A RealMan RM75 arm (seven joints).
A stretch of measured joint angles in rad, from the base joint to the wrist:
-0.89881, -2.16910, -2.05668, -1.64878, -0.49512, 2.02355, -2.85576
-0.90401, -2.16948, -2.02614, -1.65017, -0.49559, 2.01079, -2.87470
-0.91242, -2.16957, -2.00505, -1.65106, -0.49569, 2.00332, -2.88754
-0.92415, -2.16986, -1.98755, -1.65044, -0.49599, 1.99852, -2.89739
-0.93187, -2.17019, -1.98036, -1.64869, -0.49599, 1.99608, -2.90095
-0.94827, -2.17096, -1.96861, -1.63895, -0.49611, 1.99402, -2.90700
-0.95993, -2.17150, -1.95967, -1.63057, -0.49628, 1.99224, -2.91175
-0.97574, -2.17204, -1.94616, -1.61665, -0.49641, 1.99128, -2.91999
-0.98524, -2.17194, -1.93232, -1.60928, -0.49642, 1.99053, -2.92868
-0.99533, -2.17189, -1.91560, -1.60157, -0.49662, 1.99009, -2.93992
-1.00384, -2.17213, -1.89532, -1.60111, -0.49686, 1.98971, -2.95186
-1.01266, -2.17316, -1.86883, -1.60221, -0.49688, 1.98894, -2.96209
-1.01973, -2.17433, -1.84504, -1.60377, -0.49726, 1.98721, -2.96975
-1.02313, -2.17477, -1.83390, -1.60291, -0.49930, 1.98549, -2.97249
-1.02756, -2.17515, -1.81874, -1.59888, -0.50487, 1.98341, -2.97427
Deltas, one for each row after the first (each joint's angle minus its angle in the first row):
-0.00520, -0.00038, 0.03054, -0.00139, -0.00047, -0.01276, -0.01894
-0.01361, -0.00047, 0.05163, -0.00228, -0.00057, -0.02023, -0.03178
-0.02534, -0.00076, 0.06913, -0.00166, -0.00087, -0.02503, -0.04163
-0.03306, -0.00109, 0.07632, 0.00009, -0.00087, -0.02747, -0.04519
-0.04946, -0.00186, 0.08807, 0.00983, -0.00099, -0.02953, -0.05124
-0.06112, -0.00240, 0.09701, 0.01821, -0.00116, -0.03131, -0.05599
-0.07693, -0.00294, 0.11052, 0.03213, -0.00129, -0.03227, -0.06423
-0.08643, -0.00284, 0.12436, 0.03950, -0.00130, -0.03302, -0.07292
-0.09652, -0.00279, 0.14108, 0.04721, -0.00150, -0.03346, -0.08416
-0.10503, -0.00303, 0.16136, 0.04767, -0.00174, -0.03384, -0.09610
-0.11385, -0.00406, 0.18785, 0.04657, -0.00176, -0.03461, -0.10633
-0.12092, -0.00523, 0.21164, 0.04501, -0.00214, -0.03634, -0.11399
-0.12432, -0.00567, 0.22278, 0.04587, -0.00418, -0.03806, -0.11673
-0.12875, -0.00605, 0.23794, 0.04990, -0.00975, -0.04014, -0.11851

